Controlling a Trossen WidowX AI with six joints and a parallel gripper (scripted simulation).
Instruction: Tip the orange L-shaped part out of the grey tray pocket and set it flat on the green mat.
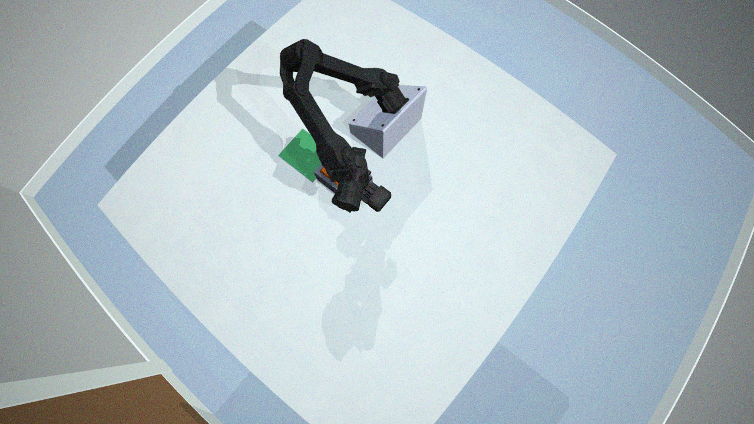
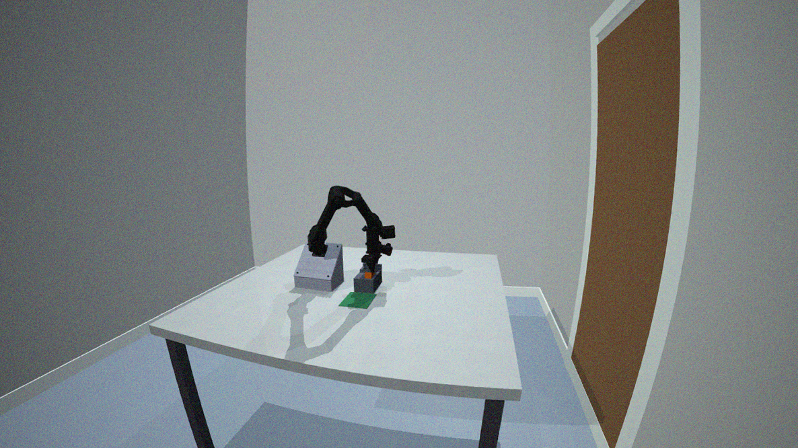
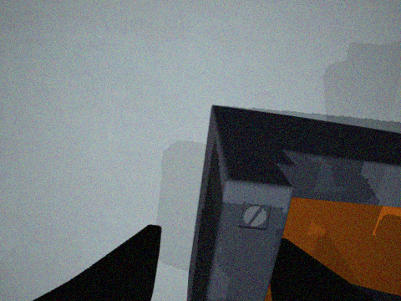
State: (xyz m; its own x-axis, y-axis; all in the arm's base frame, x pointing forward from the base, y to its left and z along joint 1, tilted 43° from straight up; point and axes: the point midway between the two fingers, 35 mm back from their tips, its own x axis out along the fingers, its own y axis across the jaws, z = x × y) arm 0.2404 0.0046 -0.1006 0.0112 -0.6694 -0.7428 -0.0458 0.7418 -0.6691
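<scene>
The orange L-shaped part is 60 mm to the right of my gripper tip. Also, from my gripper tip: green mat: 230 mm to the right, 60 mm below.
</scene>
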